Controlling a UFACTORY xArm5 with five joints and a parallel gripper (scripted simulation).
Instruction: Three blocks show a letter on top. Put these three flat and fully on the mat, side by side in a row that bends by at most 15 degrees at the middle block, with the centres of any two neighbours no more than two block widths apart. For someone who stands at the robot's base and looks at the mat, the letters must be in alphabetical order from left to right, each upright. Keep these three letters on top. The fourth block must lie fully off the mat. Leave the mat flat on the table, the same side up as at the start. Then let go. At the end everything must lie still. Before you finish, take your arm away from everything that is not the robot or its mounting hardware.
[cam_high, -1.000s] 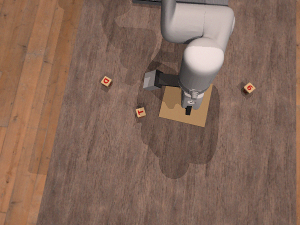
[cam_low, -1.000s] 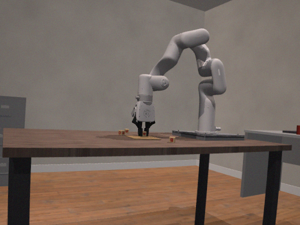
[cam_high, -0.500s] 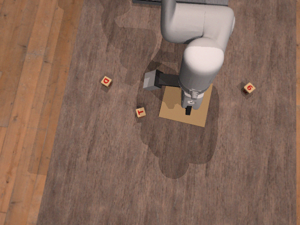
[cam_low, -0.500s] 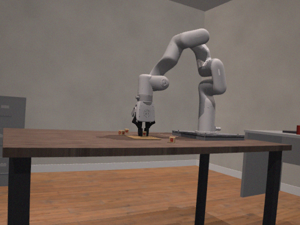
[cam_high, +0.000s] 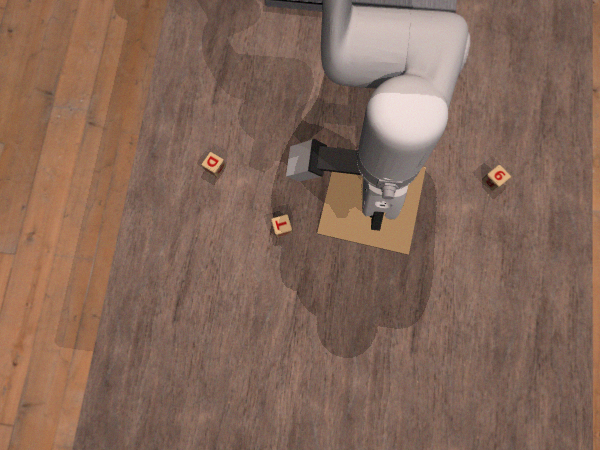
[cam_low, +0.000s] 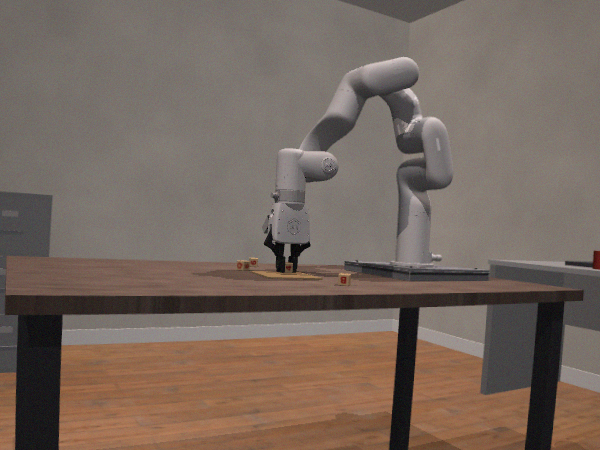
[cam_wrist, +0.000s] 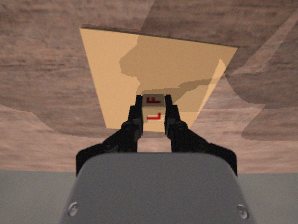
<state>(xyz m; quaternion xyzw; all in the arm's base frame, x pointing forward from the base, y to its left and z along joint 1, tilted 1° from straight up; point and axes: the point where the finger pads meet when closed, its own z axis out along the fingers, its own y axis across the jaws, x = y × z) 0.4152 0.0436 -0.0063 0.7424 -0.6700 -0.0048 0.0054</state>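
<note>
My gripper is now 3 cm above the tan mat.
</note>
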